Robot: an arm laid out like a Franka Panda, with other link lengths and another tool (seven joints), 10 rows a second.
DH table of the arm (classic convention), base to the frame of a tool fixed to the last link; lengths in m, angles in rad. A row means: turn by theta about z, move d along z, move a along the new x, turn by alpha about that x. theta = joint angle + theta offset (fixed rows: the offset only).
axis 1: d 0.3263, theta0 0, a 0, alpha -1.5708
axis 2: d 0, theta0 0, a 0, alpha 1.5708
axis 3: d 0.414, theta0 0, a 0.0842, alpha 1.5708
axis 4: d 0, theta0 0, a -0.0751, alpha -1.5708
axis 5: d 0.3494, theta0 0, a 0, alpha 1.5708
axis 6: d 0, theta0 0, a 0.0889, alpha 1.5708
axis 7: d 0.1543, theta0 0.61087, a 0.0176, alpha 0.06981
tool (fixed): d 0.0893, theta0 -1.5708, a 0, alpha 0
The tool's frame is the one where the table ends.
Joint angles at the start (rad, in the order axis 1, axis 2, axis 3, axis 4, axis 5, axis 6, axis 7):
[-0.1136 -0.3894 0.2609 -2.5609 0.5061 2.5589 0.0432]
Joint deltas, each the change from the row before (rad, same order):
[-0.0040 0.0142 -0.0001 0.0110 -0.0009 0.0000 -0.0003]
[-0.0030 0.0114 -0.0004 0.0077 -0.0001 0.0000 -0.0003]
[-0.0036 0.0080 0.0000 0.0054 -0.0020 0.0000 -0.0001]
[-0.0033 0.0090 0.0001 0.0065 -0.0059 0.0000 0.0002]
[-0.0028 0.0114 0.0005 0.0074 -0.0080 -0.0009 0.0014]
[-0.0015 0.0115 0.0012 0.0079 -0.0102 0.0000 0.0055]
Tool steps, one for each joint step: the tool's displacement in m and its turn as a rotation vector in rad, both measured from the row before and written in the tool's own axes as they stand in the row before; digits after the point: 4 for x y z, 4 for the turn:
[0.0025 0.0039 0.0022 0.0021 -0.0012 0.0037]
[0.0014 0.0030 0.0021 0.0024 -0.0016 0.0040]
[0.0007 0.0027 0.0014 0.0004 -0.0021 0.0023]
[0.0010 0.0029 0.0015 -0.0003 -0.0035 -0.0011]
[0.0010 0.0027 0.0025 0.0013 -0.0059 -0.0020]
[0.0016 0.0022 0.0025 0.0003 -0.0060 -0.0017]

